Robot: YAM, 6 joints.
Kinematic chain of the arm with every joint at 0, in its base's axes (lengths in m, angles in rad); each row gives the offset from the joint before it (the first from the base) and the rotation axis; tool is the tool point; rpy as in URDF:
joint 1: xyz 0 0 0.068 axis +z
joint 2: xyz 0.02 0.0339 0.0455 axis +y
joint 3: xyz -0.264 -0.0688 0 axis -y
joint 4: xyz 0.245 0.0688 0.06 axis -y
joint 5: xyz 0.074 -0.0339 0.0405 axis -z
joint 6: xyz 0.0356 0 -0.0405 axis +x
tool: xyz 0 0 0 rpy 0 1.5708 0
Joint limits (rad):
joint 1: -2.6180..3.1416
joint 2: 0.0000..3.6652
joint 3: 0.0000..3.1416
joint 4: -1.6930..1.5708
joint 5: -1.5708..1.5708
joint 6: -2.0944..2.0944
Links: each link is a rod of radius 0.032 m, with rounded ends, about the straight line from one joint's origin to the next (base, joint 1, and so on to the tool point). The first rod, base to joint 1, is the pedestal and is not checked.
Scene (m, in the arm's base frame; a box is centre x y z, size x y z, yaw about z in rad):
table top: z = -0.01
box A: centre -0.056 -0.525 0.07 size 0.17 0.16 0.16 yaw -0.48
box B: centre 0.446 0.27 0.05 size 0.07 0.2 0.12 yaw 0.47
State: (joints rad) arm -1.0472 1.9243 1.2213 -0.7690 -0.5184 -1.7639
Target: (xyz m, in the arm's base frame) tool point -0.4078 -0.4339 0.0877
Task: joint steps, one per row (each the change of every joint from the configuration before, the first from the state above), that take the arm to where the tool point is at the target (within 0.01 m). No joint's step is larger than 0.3 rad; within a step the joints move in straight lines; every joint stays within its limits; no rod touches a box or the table.
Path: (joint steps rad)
1: -0.2186 0.1069 0.2662 0.1464 0.0404 0.0000
2: -0.2187 0.1068 0.2661 0.1465 0.0405 0.0000
3: -0.2186 0.1069 0.2662 0.1464 0.0404 0.0000
4: -0.2136 0.1673 0.0754 0.0711 0.0261 0.0000
5: -0.2136 0.1673 0.0755 0.0711 0.0261 0.0000
6: -0.2136 0.1673 0.0755 0.0711 0.0261 0.0000

